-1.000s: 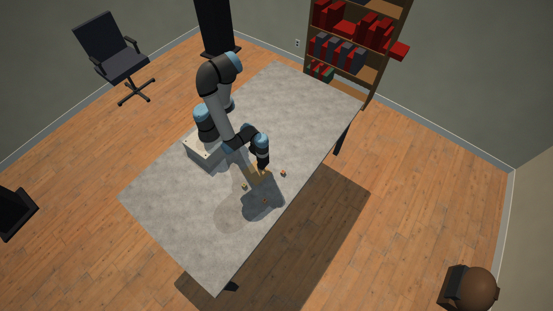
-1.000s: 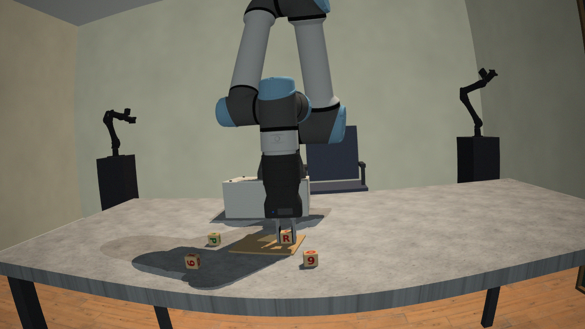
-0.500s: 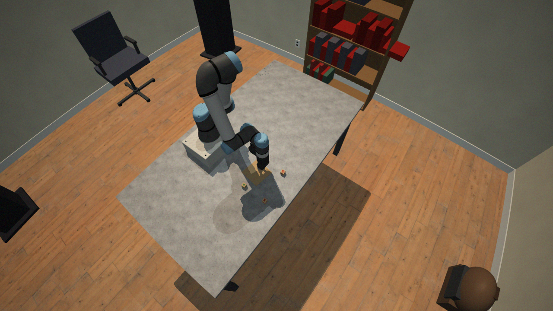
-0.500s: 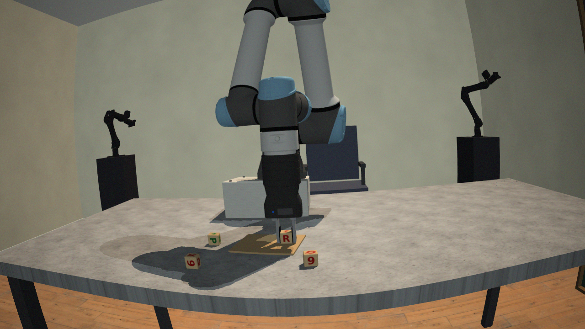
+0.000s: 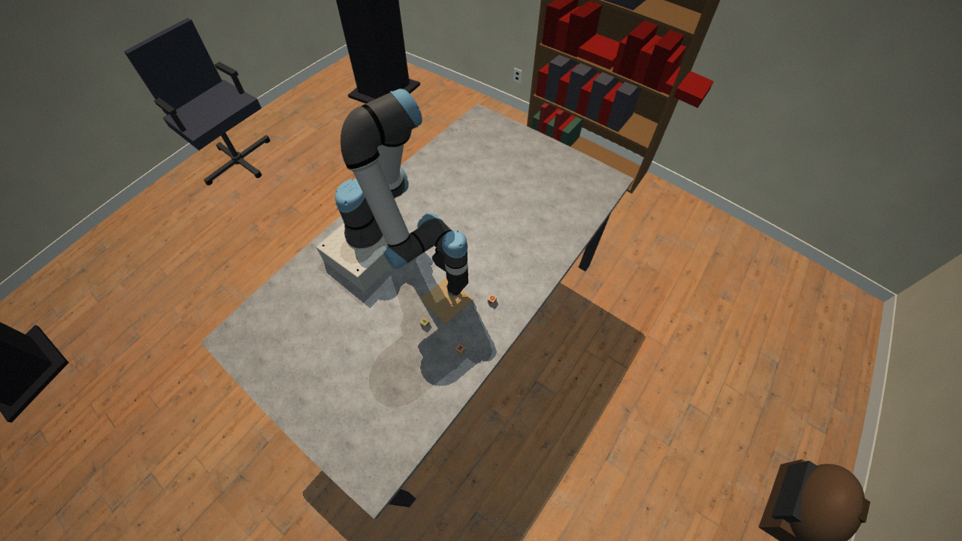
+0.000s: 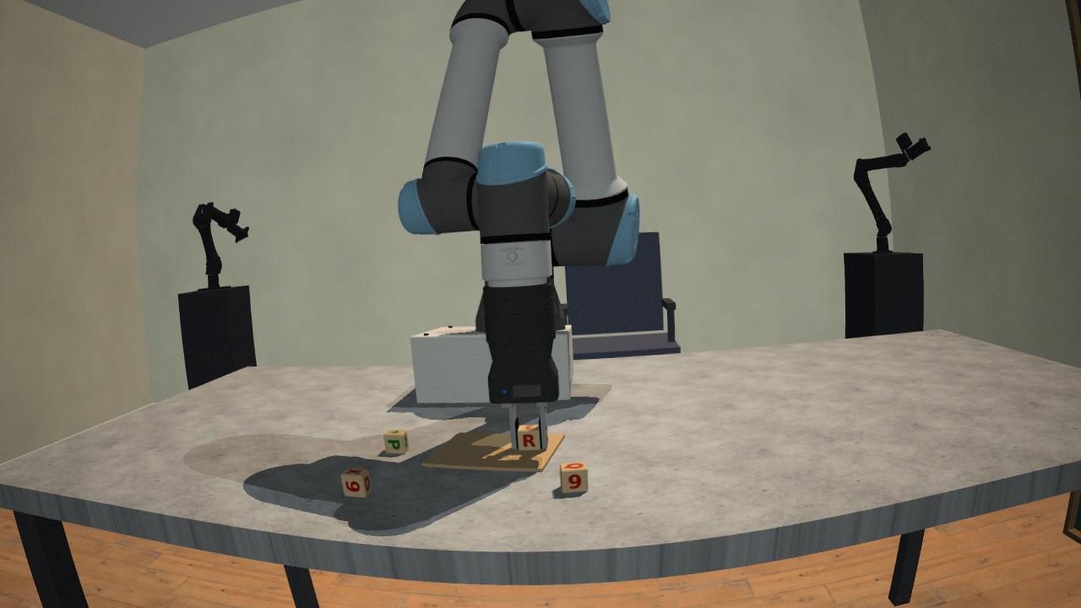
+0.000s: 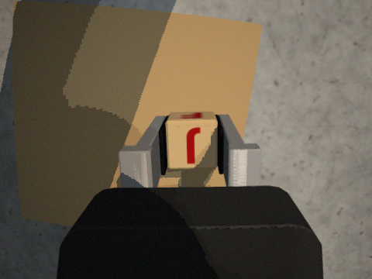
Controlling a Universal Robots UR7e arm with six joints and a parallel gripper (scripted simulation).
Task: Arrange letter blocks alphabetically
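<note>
The tan mat lies 4 cm to the right of my hand and 2 cm below it. Round my hand: X block: 14 cm ahead, 18 cm to the right, 1 cm below; then Q block: 14 cm ahead, 4 cm to the left, 1 cm below.
</note>
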